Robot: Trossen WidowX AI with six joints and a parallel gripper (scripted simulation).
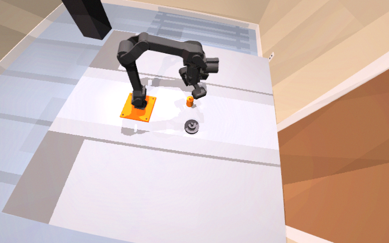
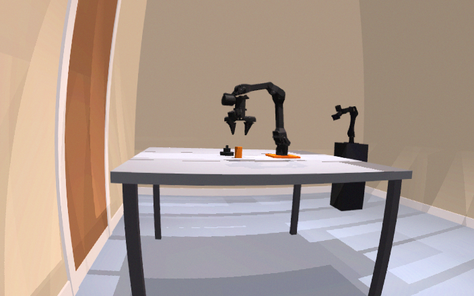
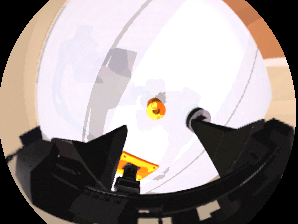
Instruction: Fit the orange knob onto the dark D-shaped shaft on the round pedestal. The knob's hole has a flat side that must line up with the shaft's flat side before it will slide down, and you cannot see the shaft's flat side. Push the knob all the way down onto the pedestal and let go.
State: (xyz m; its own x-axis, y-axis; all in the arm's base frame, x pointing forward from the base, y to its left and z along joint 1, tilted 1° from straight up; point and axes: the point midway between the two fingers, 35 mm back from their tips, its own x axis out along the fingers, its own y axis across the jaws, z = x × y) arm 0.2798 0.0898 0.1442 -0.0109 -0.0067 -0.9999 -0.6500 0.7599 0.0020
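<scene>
My gripper tip is now 100 mm above the orange knob. Round my gripper tip: round pedestal: 150 mm to the right, 90 mm below, 50 mm ahead.
</scene>
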